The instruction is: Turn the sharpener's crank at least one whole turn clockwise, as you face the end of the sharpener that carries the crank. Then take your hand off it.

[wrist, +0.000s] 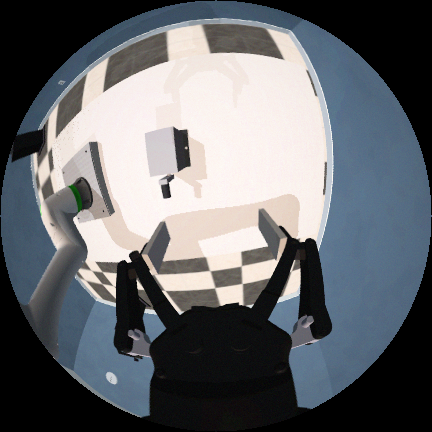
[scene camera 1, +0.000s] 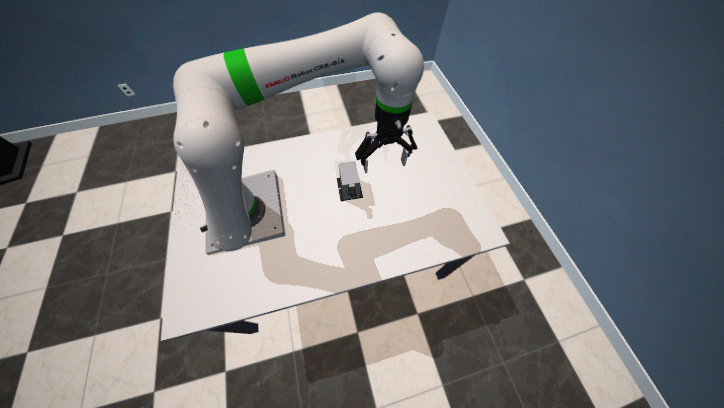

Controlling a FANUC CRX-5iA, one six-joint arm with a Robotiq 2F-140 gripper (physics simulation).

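Seen in the pictures: gripper, fingertip midpoint: [wrist: 211, 224] [scene camera 1: 384, 166]; arm's base, link origin: [wrist: 83, 192].
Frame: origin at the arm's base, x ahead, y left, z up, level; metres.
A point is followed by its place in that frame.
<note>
The sharpener [scene camera 1: 349, 173] {y -0.053, x 0.450, z 0.092 m} [wrist: 162, 152] {y -0.054, x 0.454, z 0.092 m} is a grey box with a black base, standing on the white table [scene camera 1: 202, 299] {y -0.274, x -0.246, z -0.035 m} [wrist: 260, 150] {y -0.133, x 0.722, z -0.036 m}. Its crank [scene camera 1: 353, 191] {y -0.149, x 0.427, z 0.104 m} [wrist: 165, 186] {y -0.134, x 0.434, z 0.103 m}, with a dark knob, is at the end facing the front table edge in the scene view; in the wrist view it is at the lower end of the box. My gripper [scene camera 1: 385, 164] {y -0.185, x 0.530, z 0.255 m} [wrist: 211, 224] {y -0.185, x 0.530, z 0.255 m} is open and empty, its fingers pointing down. It hangs above the table, to the right of the sharpener in the scene view, touching neither the sharpener nor the crank.
The arm's grey base plate [scene camera 1: 268, 202] {y 0.005, x 0.092, z 0.008 m} [wrist: 102, 177] {y -0.001, x 0.136, z -0.027 m} is bolted on the table left of the sharpener. The arm [scene camera 1: 303, 55] {y -0.078, x 0.344, z 0.626 m} arches high over the table. Blue walls [scene camera 1: 582, 101] stand behind and to the right. A dark object [scene camera 1: 11, 159] stands at the far left on the floor.
</note>
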